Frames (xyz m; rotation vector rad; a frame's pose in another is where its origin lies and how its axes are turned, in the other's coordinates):
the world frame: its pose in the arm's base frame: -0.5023 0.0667 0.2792 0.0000 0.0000 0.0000
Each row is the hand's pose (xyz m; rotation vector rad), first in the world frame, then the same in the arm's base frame.
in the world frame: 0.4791 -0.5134 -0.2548 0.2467 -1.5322 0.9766
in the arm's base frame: -0.0232 -0.4467 0.0244 0.2467 -1.5322 0.9766
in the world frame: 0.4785 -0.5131 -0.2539 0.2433 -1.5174 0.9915
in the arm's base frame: -0.0238 -0.4464 0.0253 0.2433 -1.5174 0.9915
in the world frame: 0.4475 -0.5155 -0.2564 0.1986 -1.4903 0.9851
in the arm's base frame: -0.0548 -0.4488 0.0228 0.1986 -1.4903 0.9851
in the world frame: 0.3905 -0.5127 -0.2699 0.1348 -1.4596 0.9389
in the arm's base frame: -0.1118 -0.4460 0.0093 0.1348 -1.4596 0.9389
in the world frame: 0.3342 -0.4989 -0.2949 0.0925 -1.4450 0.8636
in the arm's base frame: -0.1681 -0.4322 -0.0157 0.0925 -1.4450 0.8636
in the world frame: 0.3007 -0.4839 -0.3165 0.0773 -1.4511 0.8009
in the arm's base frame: -0.2016 -0.4172 -0.0373 0.0773 -1.4511 0.8009
